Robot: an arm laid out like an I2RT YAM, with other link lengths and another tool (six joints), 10 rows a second.
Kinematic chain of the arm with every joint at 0, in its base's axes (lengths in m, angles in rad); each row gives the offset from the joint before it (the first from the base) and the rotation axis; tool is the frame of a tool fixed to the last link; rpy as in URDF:
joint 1: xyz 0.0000 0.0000 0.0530 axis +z
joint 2: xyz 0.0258 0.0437 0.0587 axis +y
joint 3: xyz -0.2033 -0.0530 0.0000 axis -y
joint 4: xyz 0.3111 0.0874 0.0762 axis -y
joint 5: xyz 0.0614 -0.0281 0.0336 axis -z
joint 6: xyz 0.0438 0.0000 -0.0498 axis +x
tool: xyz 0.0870 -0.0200 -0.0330 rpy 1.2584 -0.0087 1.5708
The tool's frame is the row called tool.
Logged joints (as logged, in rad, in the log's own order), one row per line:
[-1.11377, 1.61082, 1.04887, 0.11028, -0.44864, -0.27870]
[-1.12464, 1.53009, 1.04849, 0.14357, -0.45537, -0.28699]
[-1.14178, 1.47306, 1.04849, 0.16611, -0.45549, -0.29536]
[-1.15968, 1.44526, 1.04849, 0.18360, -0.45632, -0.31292]
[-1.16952, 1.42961, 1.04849, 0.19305, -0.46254, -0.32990]
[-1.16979, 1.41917, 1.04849, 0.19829, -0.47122, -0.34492]
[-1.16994, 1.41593, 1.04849, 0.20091, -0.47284, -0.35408]
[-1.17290, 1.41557, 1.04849, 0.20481, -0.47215, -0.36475]
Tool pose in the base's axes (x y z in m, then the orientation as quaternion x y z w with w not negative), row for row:
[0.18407, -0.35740, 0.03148, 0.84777, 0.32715, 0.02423, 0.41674]
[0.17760, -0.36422, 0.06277, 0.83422, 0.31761, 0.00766, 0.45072]
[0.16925, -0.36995, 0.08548, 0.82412, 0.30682, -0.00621, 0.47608]
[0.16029, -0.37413, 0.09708, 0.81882, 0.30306, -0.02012, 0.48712]
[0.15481, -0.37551, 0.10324, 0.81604, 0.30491, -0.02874, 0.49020]
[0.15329, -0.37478, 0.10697, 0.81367, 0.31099, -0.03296, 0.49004]
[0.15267, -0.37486, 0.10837, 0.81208, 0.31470, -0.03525, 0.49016]
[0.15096, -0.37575, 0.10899, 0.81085, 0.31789, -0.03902, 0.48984]
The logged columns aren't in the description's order. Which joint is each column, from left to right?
Columns, left to right: joint 1, joint 2, joint 3, joint 5, joint 4, joint 6.
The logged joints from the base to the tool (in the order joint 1, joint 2, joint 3, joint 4, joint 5, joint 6), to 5 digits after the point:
[-1.11377, 1.61082, 1.04887, -0.44864, 0.11028, -0.27870]
[-1.12464, 1.53009, 1.04849, -0.45537, 0.14357, -0.28699]
[-1.14178, 1.47306, 1.04849, -0.45549, 0.16611, -0.29536]
[-1.15968, 1.44526, 1.04849, -0.45632, 0.18360, -0.31292]
[-1.16952, 1.42961, 1.04849, -0.46254, 0.19305, -0.32990]
[-1.16979, 1.41917, 1.04849, -0.47122, 0.19829, -0.34492]
[-1.16994, 1.41593, 1.04849, -0.47284, 0.20091, -0.35408]
[-1.17290, 1.41557, 1.04849, -0.47215, 0.20481, -0.36475]

